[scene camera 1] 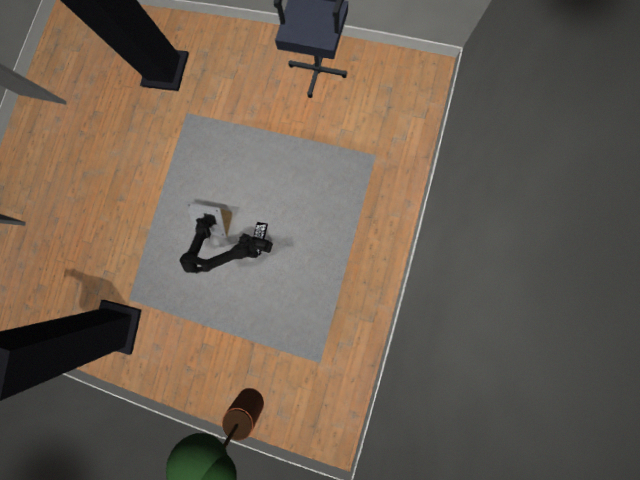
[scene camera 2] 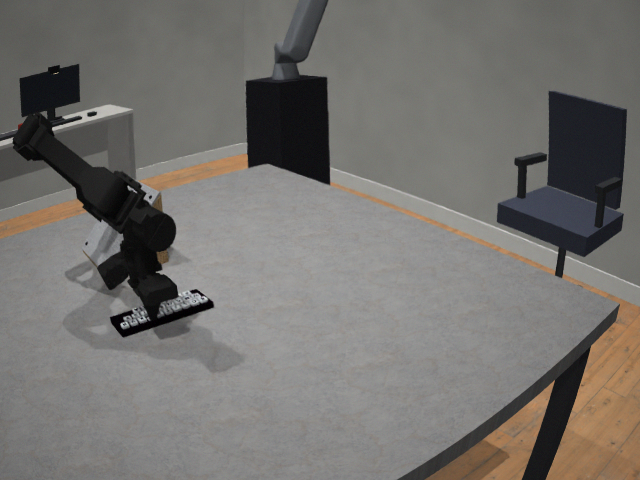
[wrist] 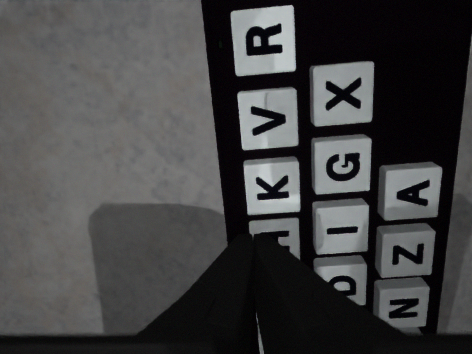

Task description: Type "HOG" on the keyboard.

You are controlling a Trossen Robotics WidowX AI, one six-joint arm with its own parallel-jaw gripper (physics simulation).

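Frame: origin at the arm's base, x ahead, y left, z up, level; millimetres.
Seen in the pictures: gripper, fingertip midpoint: [scene camera 2: 153,319] [wrist: 252,247]; arm's base at its link origin: [scene camera 1: 210,218].
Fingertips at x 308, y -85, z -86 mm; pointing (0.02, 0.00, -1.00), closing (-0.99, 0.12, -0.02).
Pixels of each thing's middle, then the offset from my fingertips to it. Level surfaces: height alone.
- black keyboard at the middle of its body: [wrist: 335,307] [scene camera 2: 160,311] [scene camera 1: 258,238] 27 mm left, 25 mm back, 3 mm down
- K key at the middle of its body: [wrist: 271,186] 20 mm right, 8 mm back, 3 mm up
- G key at the middle of its body: [wrist: 340,164] 25 mm right, 27 mm back, 3 mm up
- I key at the middle of its body: [wrist: 340,226] 6 mm right, 26 mm back, 3 mm up
- grey table at its surface level: 11 mm down
The black keyboard [scene camera 1: 261,224] [scene camera 2: 175,317] [wrist: 410,50] with white letter keys lies on the grey table. My gripper [scene camera 2: 153,314] [wrist: 252,247] is shut and empty, pointing down over the keyboard. In the wrist view its fingertips cover part of the key below the K key [wrist: 273,186]; the part of this key's letter that shows looks like an H. The tips look very close to that key; contact cannot be told. The G key [wrist: 341,164] is up and to the right of the tips, above the I key [wrist: 341,227]. The O key does not show in the wrist view.
The grey table [scene camera 1: 310,175] [scene camera 2: 361,310] bears the keyboard and the arm's white base plate [scene camera 1: 199,209] [scene camera 2: 98,242]. A dark chair [scene camera 1: 312,28] [scene camera 2: 558,211], a black pedestal [scene camera 2: 286,124] with a grey arm and a potted plant [scene camera 1: 242,413] stand around the table.
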